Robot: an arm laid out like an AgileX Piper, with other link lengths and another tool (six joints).
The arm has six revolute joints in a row. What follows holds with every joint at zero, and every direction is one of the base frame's.
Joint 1 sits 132.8 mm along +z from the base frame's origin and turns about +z.
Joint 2 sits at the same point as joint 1 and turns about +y.
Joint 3 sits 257 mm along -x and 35.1 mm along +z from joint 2 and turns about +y.
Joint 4 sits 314.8 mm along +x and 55.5 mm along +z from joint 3 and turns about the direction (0.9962, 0, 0.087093).
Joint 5 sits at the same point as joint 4 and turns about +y.
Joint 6 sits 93.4 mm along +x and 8.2 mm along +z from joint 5 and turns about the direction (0.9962, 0, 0.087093).
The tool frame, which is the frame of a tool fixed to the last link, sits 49.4 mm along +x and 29 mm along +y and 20.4 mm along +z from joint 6; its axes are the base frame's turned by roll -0.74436, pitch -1.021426 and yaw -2.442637 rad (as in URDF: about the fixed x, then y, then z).
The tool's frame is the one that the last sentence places.
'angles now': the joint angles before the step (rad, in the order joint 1, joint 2, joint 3, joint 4, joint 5, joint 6). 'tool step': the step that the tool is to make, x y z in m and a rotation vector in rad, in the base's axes. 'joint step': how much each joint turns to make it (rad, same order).
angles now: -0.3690, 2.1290, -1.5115, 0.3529, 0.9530, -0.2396
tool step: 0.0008, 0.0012, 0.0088, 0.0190, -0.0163, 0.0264
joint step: -0.0052, -0.0074, -0.0121, 0.0273, 0.0245, -0.0396
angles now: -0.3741, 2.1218, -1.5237, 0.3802, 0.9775, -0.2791
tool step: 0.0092, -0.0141, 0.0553, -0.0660, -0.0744, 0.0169
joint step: -0.0132, -0.0632, -0.0852, -0.0476, 0.0559, 0.0082
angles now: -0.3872, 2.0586, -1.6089, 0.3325, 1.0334, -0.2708
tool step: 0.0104, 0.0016, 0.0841, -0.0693, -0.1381, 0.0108
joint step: 0.0141, -0.0931, -0.1117, -0.0244, 0.0462, 0.0255
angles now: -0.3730, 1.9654, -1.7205, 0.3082, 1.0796, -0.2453
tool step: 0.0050, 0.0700, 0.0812, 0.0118, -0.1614, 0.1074
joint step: 0.1241, -0.1087, -0.0603, 0.0524, 0.0139, 0.0198
